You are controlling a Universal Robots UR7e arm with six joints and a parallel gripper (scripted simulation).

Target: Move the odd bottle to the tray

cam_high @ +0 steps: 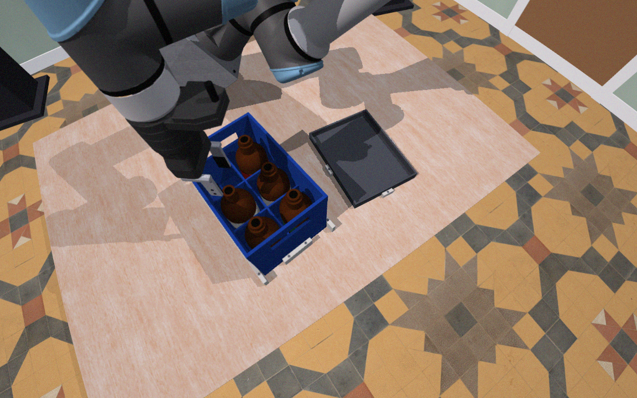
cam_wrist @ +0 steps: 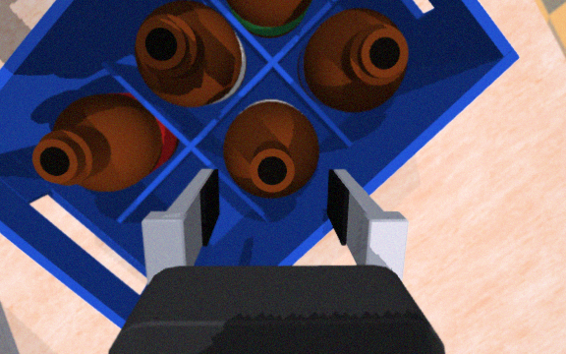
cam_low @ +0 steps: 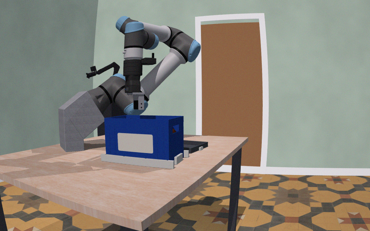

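Right now my hand is 10 mm past the blue crate, 40 mm to the right of it and 140 mm above it. From my hand the other things lie so: glass bottle: 110 mm behind, 60 mm to the left, 140 mm below; dark tray: 70 mm behind, 340 mm to the left, 210 mm below.
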